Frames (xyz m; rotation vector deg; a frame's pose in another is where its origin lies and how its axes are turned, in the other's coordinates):
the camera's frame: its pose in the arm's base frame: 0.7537 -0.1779 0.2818 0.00 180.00 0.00
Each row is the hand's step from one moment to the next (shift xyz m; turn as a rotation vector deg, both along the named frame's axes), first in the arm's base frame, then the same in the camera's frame.
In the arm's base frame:
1: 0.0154 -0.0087 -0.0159 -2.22 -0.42 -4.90
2: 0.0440 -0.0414 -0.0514 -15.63 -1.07 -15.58
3: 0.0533 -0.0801 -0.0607 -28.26 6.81 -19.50
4: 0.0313 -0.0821 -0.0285 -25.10 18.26 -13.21
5: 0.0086 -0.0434 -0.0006 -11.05 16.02 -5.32
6: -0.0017 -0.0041 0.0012 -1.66 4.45 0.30
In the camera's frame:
1: -0.0154 -0.0087 0.0159 2.22 -0.42 4.90
2: -0.0440 -0.0414 0.0514 15.63 -1.07 15.58
3: -0.0533 -0.0801 0.0607 28.26 6.81 19.50
4: -0.0313 -0.0821 0.0285 25.10 18.26 13.21
5: -0.0086 -0.0434 0.0006 11.05 16.02 5.32
6: 0.0017 -0.0041 -0.0012 1.66 4.45 -0.30

